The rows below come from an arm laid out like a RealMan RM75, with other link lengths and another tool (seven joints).
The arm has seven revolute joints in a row. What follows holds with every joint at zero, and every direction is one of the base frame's.
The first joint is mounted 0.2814 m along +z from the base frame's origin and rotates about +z.
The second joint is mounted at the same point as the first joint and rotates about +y.
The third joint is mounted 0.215 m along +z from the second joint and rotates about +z.
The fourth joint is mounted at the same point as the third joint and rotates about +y.
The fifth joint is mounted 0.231 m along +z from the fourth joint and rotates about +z.
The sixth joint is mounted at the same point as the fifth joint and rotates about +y.
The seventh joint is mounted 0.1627 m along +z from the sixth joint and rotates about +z.
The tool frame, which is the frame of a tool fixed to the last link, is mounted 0.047 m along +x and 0.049 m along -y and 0.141 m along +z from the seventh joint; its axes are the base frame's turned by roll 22.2, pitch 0 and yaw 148.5 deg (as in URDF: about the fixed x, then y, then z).
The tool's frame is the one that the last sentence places.
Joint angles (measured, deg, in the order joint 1, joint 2, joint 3, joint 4, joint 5, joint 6, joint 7), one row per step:
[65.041, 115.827, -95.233, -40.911, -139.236, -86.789, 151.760]
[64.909, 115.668, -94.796, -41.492, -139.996, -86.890, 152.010]
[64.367, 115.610, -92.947, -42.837, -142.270, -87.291, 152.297]
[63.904, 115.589, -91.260, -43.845, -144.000, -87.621, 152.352]
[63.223, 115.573, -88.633, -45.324, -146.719, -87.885, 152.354]
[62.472, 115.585, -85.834, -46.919, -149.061, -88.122, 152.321]
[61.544, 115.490, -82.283, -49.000, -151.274, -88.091, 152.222]
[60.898, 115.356, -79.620, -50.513, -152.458, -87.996, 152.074]
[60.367, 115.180, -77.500, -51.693, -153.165, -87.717, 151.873]
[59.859, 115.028, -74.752, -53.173, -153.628, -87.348, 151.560]
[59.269, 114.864, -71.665, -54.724, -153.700, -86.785, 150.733]
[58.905, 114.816, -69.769, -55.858, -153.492, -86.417, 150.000]
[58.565, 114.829, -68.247, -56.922, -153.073, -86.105, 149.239]
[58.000, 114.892, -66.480, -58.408, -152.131, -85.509, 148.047]
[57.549, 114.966, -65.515, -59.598, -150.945, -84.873, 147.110]
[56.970, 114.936, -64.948, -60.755, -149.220, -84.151, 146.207]
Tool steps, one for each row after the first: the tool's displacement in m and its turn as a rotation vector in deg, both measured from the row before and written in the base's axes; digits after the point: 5 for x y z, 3 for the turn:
[-0.00041, 0.00375, 0.00334, 0.701, -0.181, 0.240]
[-0.00038, 0.00723, 0.00700, 1.585, -0.141, 0.249]
[-0.00029, 0.00532, 0.00534, 1.230, 0.089, 0.073]
[-0.00010, 0.00928, 0.00869, 2.107, 0.150, 0.201]
[-0.00100, 0.00845, 0.00785, 2.157, 0.619, -0.007]
[-0.00306, 0.01147, 0.00905, 2.939, 1.462, -0.010]
[-0.00297, 0.00839, 0.00657, 2.193, 1.421, -0.066]
[-0.00253, 0.00751, 0.00549, 1.877, 1.315, 0.026]
[-0.00552, 0.00930, 0.00570, 2.249, 2.070, 0.136]
[-0.00668, 0.01063, 0.00596, 2.295, 2.572, 0.458]
[-0.00579, 0.00707, 0.00354, 1.345, 1.766, 0.627]
[-0.00600, 0.00585, 0.00244, 1.013, 1.621, 0.747]
[-0.00901, 0.00792, 0.00247, 1.256, 2.277, 1.322]
[-0.00900, 0.00613, 0.00063, 0.842, 1.884, 1.355]
[-0.00973, 0.00540, -0.00017, 0.684, 2.016, 1.447]

